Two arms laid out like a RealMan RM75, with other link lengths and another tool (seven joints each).
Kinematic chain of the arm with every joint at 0, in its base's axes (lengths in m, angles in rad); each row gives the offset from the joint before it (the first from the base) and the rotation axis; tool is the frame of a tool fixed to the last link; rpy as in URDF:
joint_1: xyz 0 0 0.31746 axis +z
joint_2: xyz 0 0 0 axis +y
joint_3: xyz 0 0 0.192 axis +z
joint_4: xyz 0 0 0 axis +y
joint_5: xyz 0 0 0.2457 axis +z
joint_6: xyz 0 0 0 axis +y
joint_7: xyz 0 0 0.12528 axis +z
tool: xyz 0.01 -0.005 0.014 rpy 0.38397 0 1.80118
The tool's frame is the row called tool.
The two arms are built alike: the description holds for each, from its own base.
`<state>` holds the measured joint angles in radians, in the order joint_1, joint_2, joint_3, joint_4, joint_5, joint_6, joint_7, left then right.
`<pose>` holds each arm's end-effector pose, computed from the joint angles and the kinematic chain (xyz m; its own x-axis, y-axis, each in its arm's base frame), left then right.
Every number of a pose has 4 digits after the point.
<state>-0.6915 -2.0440 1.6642 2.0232 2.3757 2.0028 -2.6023 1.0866 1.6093 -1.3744 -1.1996 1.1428 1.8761 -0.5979</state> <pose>0.0422 0.2367 0.1315 -0.2474 -0.9680 -0.0426 -0.9677 0.2447 0.0603 -0.0118 0.3674 0.2236 -0.5045 -0.8278 -0.2455 -0.6221 0.5457 -0.5614</pose>
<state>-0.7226 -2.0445 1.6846 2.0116 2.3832 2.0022 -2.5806 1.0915 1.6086 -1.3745 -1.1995 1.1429 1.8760 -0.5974</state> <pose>0.0476 0.2343 0.1268 -0.2952 -0.9553 -0.0183 -0.9531 0.2931 0.0757 -0.0136 0.3674 0.2238 -0.5008 -0.8298 -0.2462 -0.6244 0.5434 -0.5612</pose>
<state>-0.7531 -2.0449 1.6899 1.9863 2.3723 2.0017 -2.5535 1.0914 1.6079 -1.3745 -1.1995 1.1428 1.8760 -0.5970</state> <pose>0.0517 0.2338 0.1227 -0.3295 -0.9440 0.0153 -0.9410 0.3296 0.0771 -0.0135 0.3675 0.2240 -0.5012 -0.8293 -0.2471 -0.6239 0.5441 -0.5610</pose>
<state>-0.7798 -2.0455 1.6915 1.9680 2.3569 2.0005 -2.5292 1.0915 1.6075 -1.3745 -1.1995 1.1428 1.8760 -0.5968</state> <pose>0.0564 0.2324 0.1198 -0.3619 -0.9311 0.0448 -0.9286 0.3643 0.0706 -0.0135 0.3675 0.2242 -0.5012 -0.8292 -0.2475 -0.6237 0.5444 -0.5609</pose>
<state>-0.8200 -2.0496 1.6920 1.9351 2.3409 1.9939 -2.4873 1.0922 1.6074 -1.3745 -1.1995 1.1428 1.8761 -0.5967</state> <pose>0.0633 0.2318 0.1150 -0.4096 -0.9084 0.0841 -0.9080 0.4148 0.0584 -0.0138 0.3675 0.2242 -0.5007 -0.8295 -0.2476 -0.6240 0.5441 -0.5609</pose>
